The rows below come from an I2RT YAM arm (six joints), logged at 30 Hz.
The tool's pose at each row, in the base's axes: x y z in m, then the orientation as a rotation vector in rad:
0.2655, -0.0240, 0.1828, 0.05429, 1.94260, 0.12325
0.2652, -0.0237, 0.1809, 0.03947, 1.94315, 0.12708
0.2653, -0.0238, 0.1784, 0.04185, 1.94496, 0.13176
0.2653, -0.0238, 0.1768, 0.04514, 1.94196, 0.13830
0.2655, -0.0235, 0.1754, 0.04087, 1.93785, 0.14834
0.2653, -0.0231, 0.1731, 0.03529, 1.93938, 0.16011
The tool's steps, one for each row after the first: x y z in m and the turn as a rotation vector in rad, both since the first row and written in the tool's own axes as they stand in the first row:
0.0019, 0.0001, 0.0004, -0.00973, 0.00122, -0.00855
0.0042, -0.0003, 0.0014, -0.01176, 0.00320, -0.00461
0.0056, -0.0005, 0.0020, -0.01494, 0.00047, 0.00079
0.0069, -0.0003, 0.0027, -0.02426, -0.00291, 0.00256
0.0091, -0.0002, 0.0034, -0.03507, -0.00047, 0.00432

